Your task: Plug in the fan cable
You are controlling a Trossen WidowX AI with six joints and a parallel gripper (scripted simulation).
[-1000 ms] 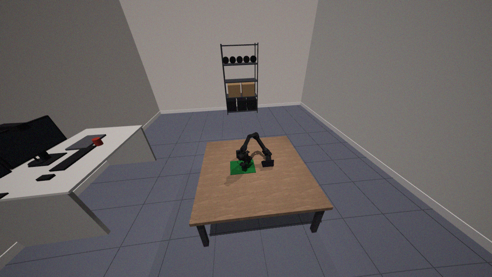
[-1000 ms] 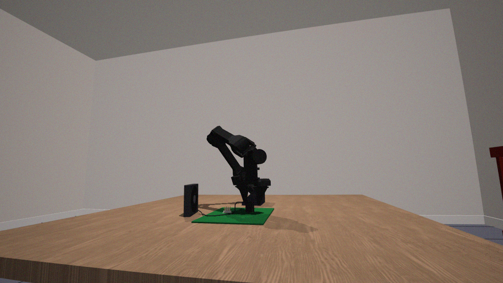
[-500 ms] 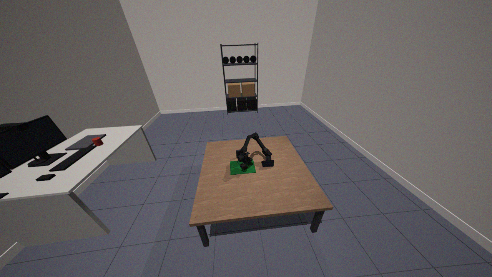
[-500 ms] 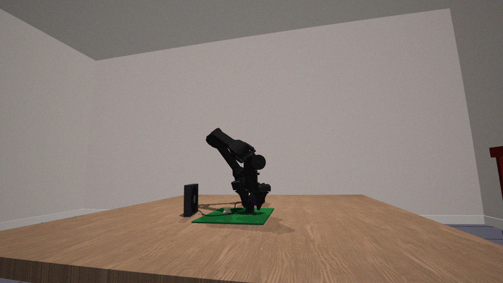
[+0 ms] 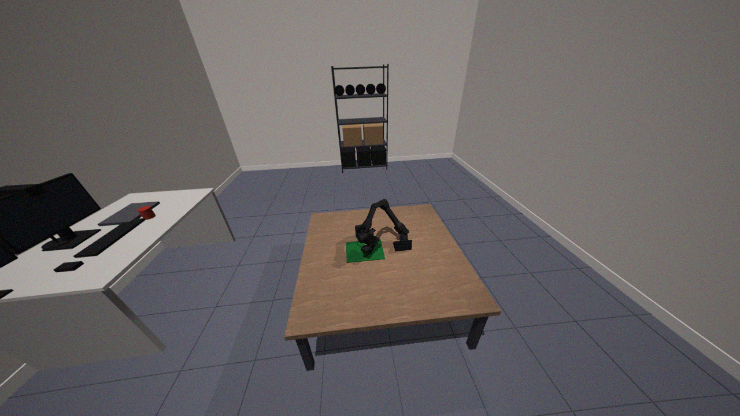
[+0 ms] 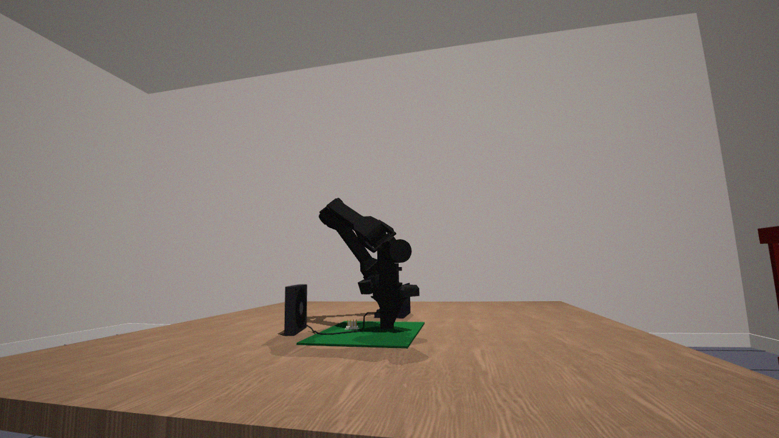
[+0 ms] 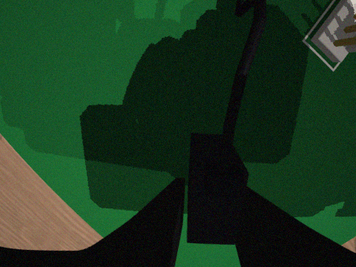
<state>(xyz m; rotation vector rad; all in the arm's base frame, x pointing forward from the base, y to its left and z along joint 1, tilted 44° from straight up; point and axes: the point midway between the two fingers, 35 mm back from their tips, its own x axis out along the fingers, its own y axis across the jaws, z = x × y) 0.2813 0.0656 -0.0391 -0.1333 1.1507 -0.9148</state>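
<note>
The four-pin header lies 90 mm to the right of my gripper tip, 30 mm ahead of it and 20 mm below it. Also, from my gripper tip: black fan: 220 mm to the right, 80 mm ahead, 40 mm above; black fan plug: 10 mm ahead, 10 mm above; green board: 50 mm ahead, 40 mm to the right, 30 mm below.
</note>
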